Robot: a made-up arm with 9 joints. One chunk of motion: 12 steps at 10 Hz.
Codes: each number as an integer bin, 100 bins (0 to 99) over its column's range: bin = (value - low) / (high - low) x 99, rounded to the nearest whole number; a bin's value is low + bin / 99 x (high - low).
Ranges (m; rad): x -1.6..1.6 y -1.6..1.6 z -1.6..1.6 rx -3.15..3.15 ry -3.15..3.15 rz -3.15..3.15
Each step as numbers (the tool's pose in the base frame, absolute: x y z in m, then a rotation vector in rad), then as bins.
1 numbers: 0.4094 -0.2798 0.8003 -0.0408 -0.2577 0.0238
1 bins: 62 41 74 49 45 50
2 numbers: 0.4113 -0.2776 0.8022 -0.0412 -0.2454 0.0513
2 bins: 62 41 74 49 46 50
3 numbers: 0.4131 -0.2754 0.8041 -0.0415 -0.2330 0.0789
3 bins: 62 41 74 49 46 51
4 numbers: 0.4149 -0.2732 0.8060 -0.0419 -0.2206 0.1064
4 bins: 62 41 74 49 46 51
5 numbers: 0.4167 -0.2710 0.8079 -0.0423 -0.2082 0.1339
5 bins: 62 41 74 49 46 52
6 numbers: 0.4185 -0.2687 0.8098 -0.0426 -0.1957 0.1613
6 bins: 62 41 75 49 46 52
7 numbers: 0.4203 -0.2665 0.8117 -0.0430 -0.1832 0.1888
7 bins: 63 41 75 49 47 52
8 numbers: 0.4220 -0.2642 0.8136 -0.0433 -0.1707 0.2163
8 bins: 63 41 75 49 47 53
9 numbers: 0.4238 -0.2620 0.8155 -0.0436 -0.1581 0.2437
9 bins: 63 41 75 49 47 53
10 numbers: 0.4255 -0.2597 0.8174 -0.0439 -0.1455 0.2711
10 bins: 63 41 75 49 47 54
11 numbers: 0.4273 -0.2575 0.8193 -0.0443 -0.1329 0.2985
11 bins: 63 42 75 49 47 54
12 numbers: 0.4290 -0.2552 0.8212 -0.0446 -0.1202 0.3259
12 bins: 63 42 75 49 48 55
